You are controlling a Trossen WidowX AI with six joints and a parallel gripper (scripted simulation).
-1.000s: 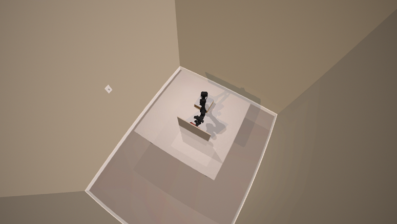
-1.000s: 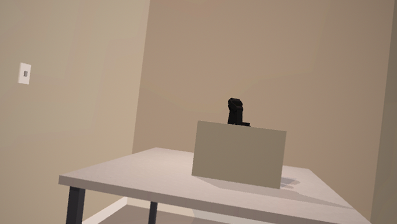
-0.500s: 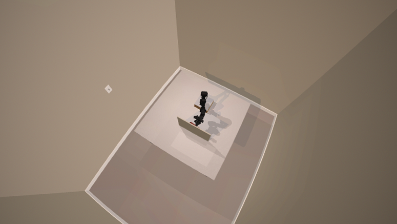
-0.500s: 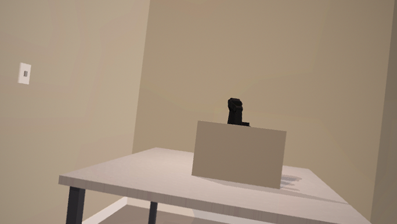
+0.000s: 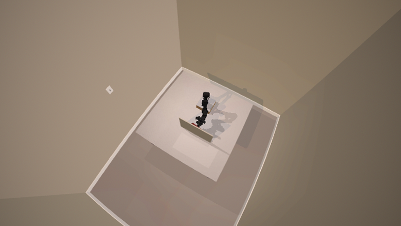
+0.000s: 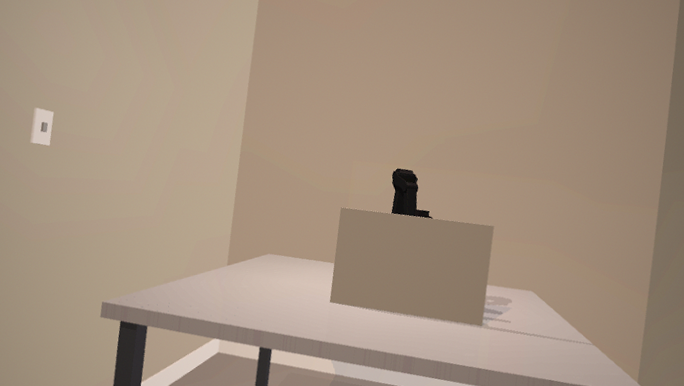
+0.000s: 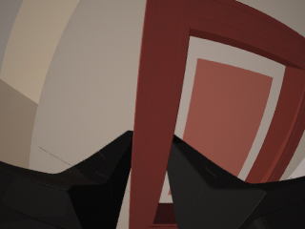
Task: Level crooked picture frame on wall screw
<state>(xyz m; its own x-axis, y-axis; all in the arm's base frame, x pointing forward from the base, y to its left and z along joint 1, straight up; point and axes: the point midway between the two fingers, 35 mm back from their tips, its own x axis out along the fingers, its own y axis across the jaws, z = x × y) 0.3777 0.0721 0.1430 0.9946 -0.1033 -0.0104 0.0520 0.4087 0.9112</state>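
The picture frame is 5 cm below my gripper tip and 2 cm to the right of it. Also, from my gripper tip: wall panel: 7 cm below, 2 cm ahead, 1 cm to the right.
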